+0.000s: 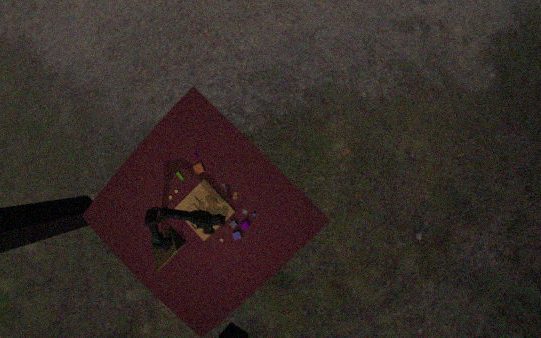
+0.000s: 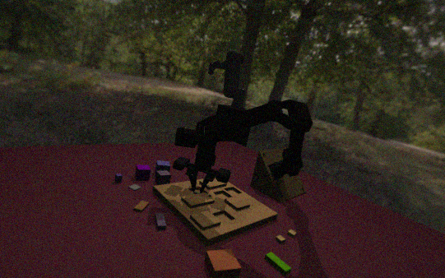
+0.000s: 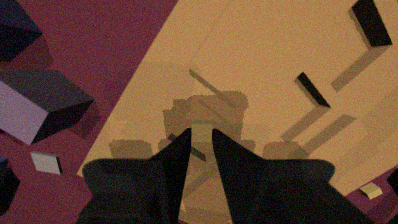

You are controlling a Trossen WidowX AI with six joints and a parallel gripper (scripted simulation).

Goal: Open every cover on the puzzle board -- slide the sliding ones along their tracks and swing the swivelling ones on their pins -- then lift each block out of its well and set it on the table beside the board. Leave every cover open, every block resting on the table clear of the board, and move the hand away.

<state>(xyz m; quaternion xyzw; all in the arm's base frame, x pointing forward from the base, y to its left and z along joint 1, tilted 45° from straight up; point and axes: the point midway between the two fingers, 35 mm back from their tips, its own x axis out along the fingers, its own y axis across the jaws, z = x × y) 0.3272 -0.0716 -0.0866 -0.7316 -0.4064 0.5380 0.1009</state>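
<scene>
The dark block is 40 mm ahead of my gripper tip and 140 mm to the right of it. Round my gripper tip: magenta cube (90 mm ahead, 200 mm to the right, 10 mm above); flat orange tile (190 mm ahead, 30 mm to the right, 10 mm below); grey bar (190 mm ahead, 60 mm to the left, 10 mm below).
</scene>
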